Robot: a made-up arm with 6 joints.
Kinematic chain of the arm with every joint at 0, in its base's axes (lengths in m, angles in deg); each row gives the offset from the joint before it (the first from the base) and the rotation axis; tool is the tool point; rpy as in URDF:
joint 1: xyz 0 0 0.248 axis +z
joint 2: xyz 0 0 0 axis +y
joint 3: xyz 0.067 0 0.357 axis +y
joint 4: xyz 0.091 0 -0.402 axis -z
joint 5: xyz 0 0 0 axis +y
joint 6: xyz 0.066 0 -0.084 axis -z
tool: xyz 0 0 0 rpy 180 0 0
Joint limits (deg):
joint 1: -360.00..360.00
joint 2: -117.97..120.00
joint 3: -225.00..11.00
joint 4: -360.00..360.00
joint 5: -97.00..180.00
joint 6: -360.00..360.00
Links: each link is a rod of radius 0.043 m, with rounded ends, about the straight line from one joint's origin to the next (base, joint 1, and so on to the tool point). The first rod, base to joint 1, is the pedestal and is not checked.
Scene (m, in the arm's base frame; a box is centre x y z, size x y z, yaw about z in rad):
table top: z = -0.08
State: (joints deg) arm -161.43 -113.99 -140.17 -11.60 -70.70 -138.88
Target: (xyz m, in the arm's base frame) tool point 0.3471 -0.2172 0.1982
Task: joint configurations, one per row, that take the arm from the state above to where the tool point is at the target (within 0.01 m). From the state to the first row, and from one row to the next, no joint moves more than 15 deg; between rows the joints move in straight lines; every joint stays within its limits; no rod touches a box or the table.
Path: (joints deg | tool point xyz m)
1: -148.20 -99.68 -127.52 -15.23 -67.56 -138.88 | 0.6654 0.3808 0.3679
2: -134.98 -85.37 -114.87 -18.86 -64.42 -138.88 | 0.4899 0.4426 0.6333
3: -121.75 -71.06 -102.22 -22.49 -61.28 -138.88 | 0.2753 0.3683 0.8311
4: -108.52 -56.75 -89.57 -26.12 -58.15 -138.88 | 0.1080 0.1752 0.9279
5: -95.30 -42.43 -76.92 -29.76 -55.01 -138.88 | 0.0468 -0.0685 0.9109
6: -82.07 -28.12 -64.27 -33.39 -51.87 -138.88 | 0.0975 -0.2741 0.7912
7: -68.84 -13.81 -51.62 -37.02 -48.73 -138.88 | 0.2129 -0.3722 0.6013
8: -55.62 0.50 -38.96 -40.65 -45.59 -138.88 | 0.3178 -0.3420 0.3872
9: -42.39 14.81 -26.31 -44.28 -42.45 -138.88 | 0.3471 -0.2172 0.1982

